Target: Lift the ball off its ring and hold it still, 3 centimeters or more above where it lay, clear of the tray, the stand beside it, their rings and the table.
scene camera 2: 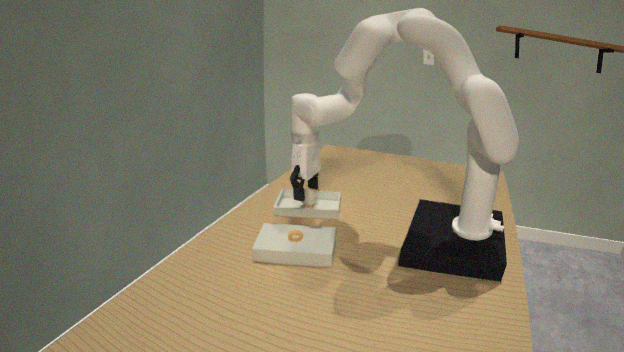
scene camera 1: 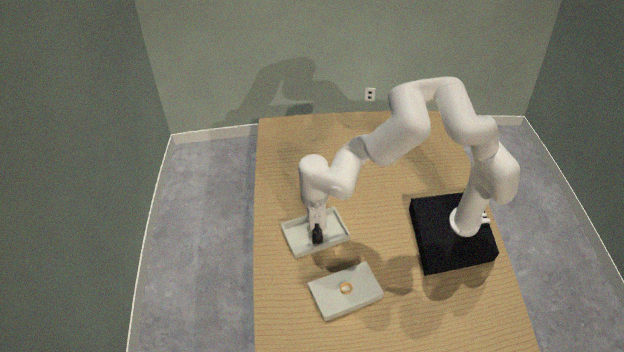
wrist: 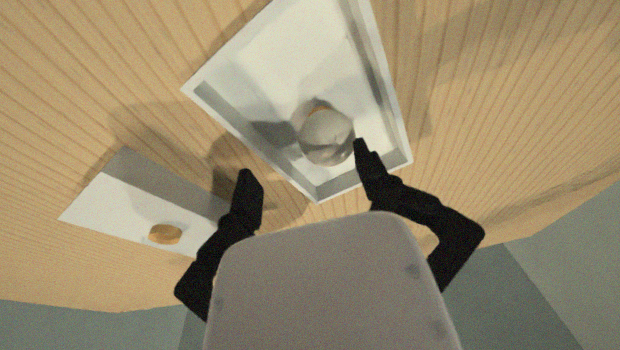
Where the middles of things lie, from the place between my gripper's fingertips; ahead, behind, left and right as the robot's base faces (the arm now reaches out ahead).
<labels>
The pale ball [wrist: 326,137] lies 20 mm to the right of my hand, 20 mm below it and 10 mm ahead of it. The rest, counted from my hand: pale tray [scene camera 1: 295,231]: 40 mm below, 20 mm to the right, 10 mm ahead; then pale stand [scene camera 2: 276,243]: 190 mm to the left, 110 mm behind, 30 mm below.
</labels>
